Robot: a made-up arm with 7 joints. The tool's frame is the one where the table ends. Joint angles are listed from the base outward.
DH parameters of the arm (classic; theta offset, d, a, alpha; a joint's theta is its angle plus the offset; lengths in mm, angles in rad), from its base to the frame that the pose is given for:
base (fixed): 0 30.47 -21.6 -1.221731
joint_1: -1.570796 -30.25 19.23 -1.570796
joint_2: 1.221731 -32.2 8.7 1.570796
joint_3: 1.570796 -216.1 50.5 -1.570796
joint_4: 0 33.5 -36.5 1.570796
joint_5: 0 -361.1 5.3 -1.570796
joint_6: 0 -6.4 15.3 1.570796
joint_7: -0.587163 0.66 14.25 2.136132
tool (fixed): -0.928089 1.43 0 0
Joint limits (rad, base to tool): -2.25..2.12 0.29..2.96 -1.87..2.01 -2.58..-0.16 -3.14..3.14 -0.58..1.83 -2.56..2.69
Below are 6 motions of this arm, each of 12 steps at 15 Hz.
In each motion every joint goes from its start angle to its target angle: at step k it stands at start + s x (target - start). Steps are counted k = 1, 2, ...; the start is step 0. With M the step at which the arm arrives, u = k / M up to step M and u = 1 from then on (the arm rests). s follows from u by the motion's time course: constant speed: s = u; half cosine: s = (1 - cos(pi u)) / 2; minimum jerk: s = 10 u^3 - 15 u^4 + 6 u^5.
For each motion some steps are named. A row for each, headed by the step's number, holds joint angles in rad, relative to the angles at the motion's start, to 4 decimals.
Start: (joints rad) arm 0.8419 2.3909 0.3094 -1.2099 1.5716 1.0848 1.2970
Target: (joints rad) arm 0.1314 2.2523 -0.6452 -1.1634 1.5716 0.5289 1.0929
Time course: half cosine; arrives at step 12
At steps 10, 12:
10: -0.6629 -0.1293 -0.8907 0.0434 0.0000 -0.5187 -0.1904
12: -0.7105 -0.1386 -0.9546 0.0465 0.0000 -0.5559 -0.2041

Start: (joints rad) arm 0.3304 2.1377 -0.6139 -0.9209 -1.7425 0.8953 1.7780
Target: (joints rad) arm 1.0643 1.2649 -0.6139 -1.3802 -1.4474 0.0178 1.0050
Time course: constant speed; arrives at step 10
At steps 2, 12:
2: 0.1468 -0.1746 0.0000 -0.0919 0.0590 -0.1755 -0.1546
12: 0.7339 -0.8728 0.0000 -0.4593 0.2951 -0.8775 -0.7730

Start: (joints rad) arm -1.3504 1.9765 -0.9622 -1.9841 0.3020 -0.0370 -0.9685
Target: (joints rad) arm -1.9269 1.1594 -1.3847 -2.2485 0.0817 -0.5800 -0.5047
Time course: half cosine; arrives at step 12
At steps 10, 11, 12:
10: -0.5379 -0.7624 -0.3942 -0.2467 -0.2055 -0.5066 0.4327
11: -0.5667 -0.8032 -0.4153 -0.2599 -0.2165 -0.5337 0.4559
12: -0.5765 -0.8171 -0.4225 -0.2644 -0.2203 -0.5430 0.4638

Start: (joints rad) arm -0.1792 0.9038 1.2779 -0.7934 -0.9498 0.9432 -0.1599
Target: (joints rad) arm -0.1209 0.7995 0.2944 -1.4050 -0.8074 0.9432 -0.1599
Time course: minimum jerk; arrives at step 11
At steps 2, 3, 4, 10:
2: 0.0026 -0.0047 -0.0442 -0.0275 0.0064 0.0000 0.0000
3: 0.0075 -0.0134 -0.1268 -0.0788 0.0184 0.0000 0.0000
4: 0.0150 -0.0268 -0.2525 -0.1570 0.0366 0.0000 0.0000
10: 0.0579 -0.1036 -0.9771 -0.6076 0.1415 0.0000 0.0000

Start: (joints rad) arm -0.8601 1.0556 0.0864 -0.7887 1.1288 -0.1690 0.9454
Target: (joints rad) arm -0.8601 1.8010 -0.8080 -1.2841 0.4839 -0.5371 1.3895
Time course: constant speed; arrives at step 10
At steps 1, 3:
1: 0.0000 0.0745 -0.0894 -0.0495 -0.0645 -0.0368 0.0444
3: 0.0000 0.2236 -0.2683 -0.1486 -0.1935 -0.1104 0.1332

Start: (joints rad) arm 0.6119 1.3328 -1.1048 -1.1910 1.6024 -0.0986 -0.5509
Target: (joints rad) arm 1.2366 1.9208 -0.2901 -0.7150 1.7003 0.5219 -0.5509
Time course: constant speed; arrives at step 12
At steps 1, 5, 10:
1: 0.0521 0.0490 0.0679 0.0397 0.0082 0.0517 0.0000
5: 0.2603 0.2450 0.3395 0.1983 0.0408 0.2585 0.0000
10: 0.5206 0.4900 0.6789 0.3967 0.0816 0.5171 0.0000

